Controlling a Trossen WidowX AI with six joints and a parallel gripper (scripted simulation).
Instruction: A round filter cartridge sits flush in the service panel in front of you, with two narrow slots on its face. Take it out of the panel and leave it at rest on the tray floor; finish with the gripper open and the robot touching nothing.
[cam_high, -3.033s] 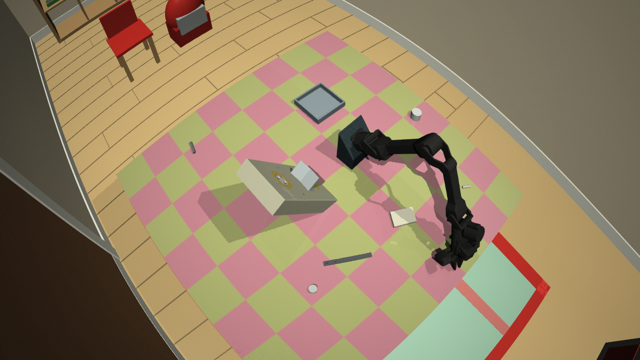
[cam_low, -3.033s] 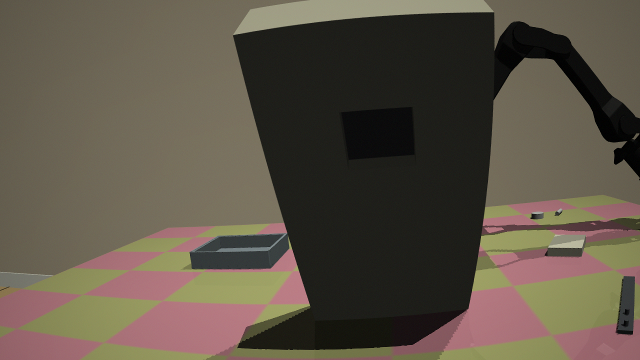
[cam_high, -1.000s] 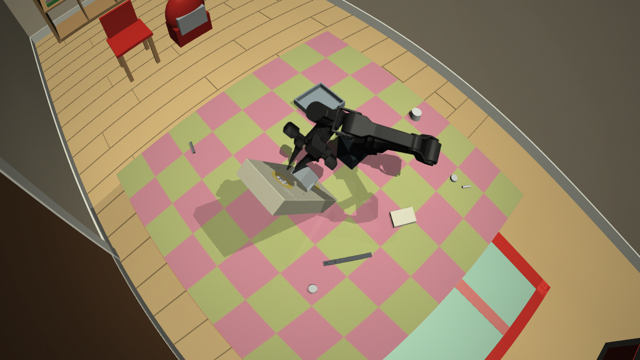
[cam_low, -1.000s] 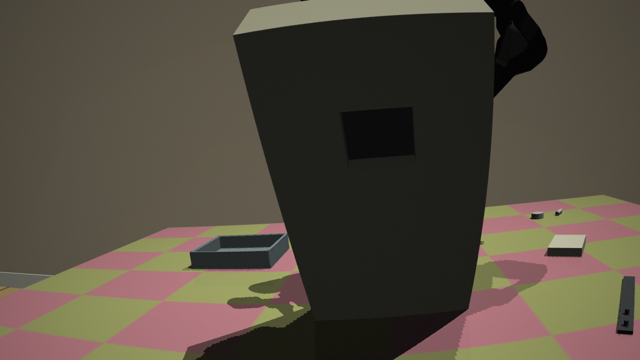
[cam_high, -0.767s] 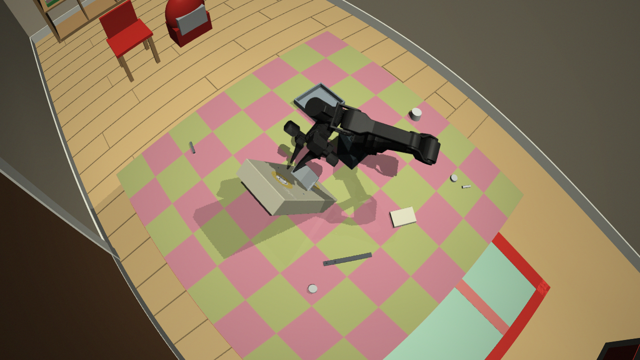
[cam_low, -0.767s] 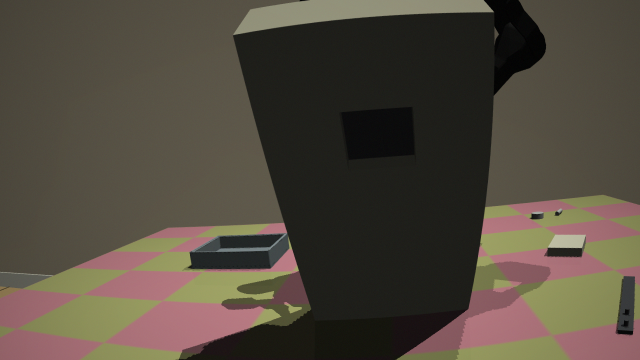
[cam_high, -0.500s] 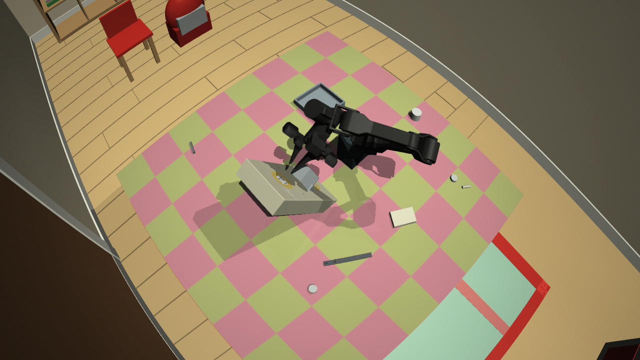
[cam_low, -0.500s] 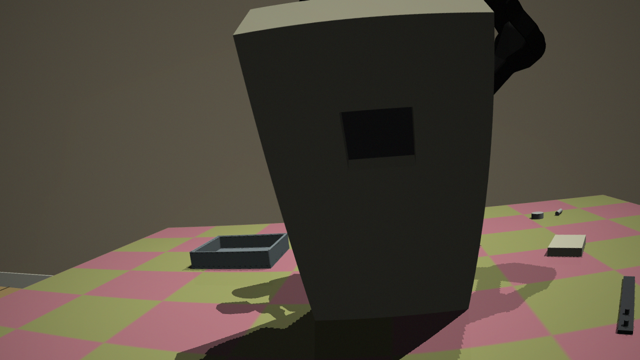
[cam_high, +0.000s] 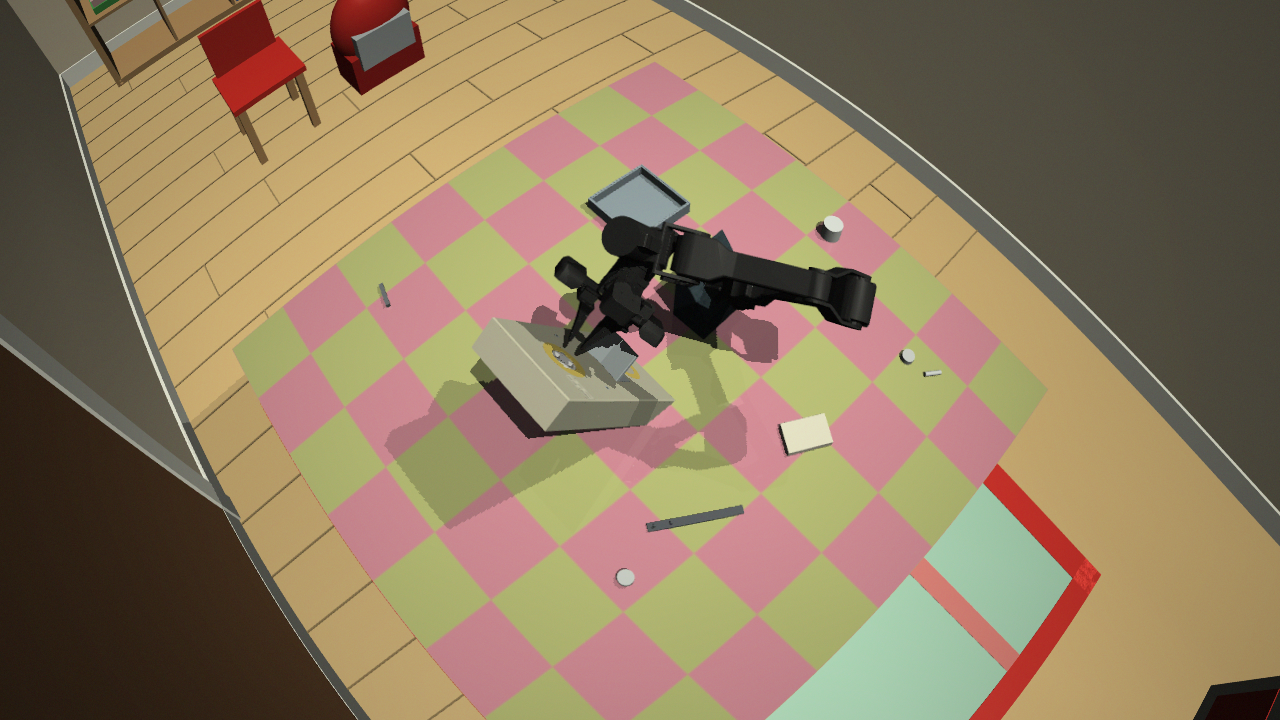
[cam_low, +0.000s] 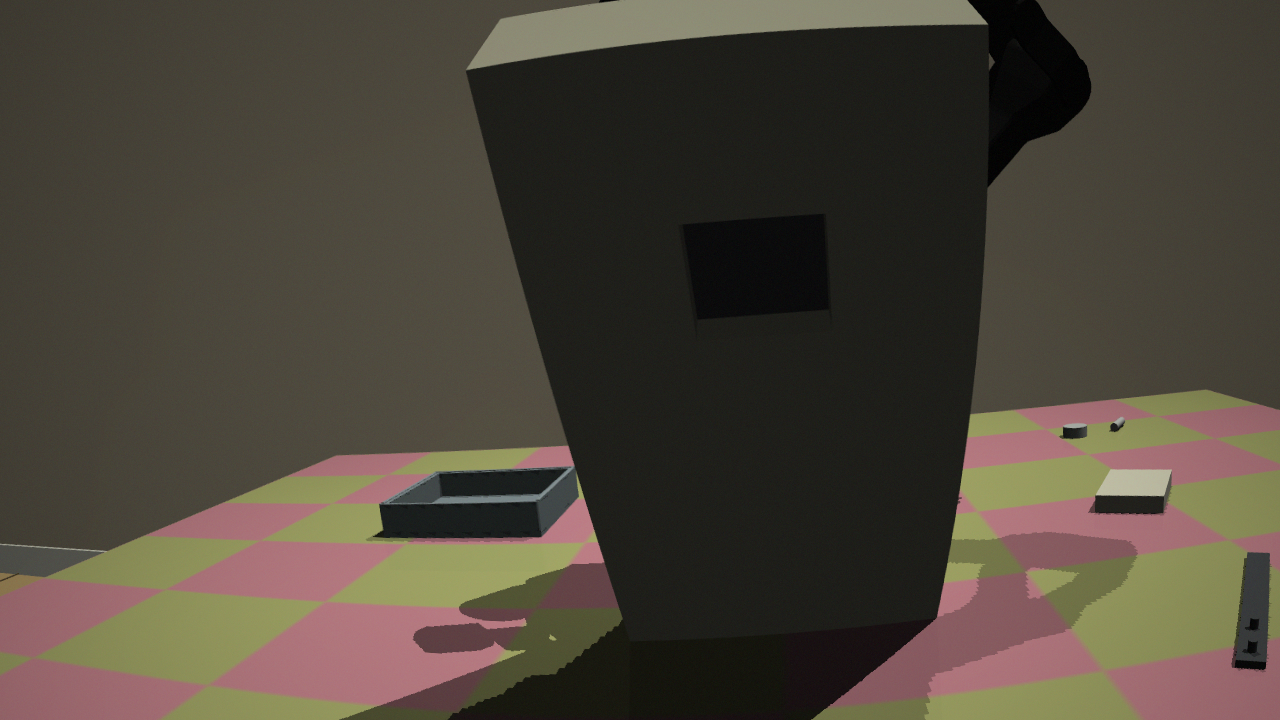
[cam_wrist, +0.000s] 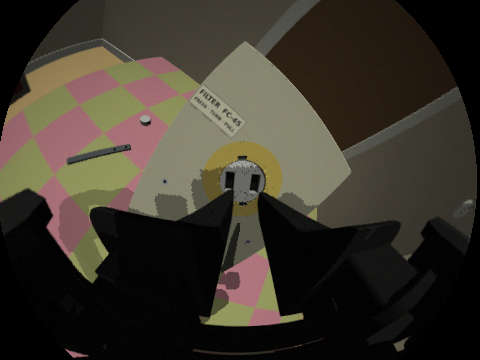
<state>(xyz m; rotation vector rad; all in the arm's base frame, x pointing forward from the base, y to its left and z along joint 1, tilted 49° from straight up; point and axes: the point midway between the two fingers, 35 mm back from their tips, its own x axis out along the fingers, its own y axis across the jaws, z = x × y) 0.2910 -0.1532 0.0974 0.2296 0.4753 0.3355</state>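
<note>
My gripper tip is now 4 cm short of the round grey filter cartridge and 3 cm above it. The rest, counted from my gripper tip: olive service panel (10 cm below, 1 cm behind); then cream block (33 cm to the left, 25 cm below, 24 cm behind); then grey tray (41 cm behind, 25 cm to the right, 24 cm below).
</note>
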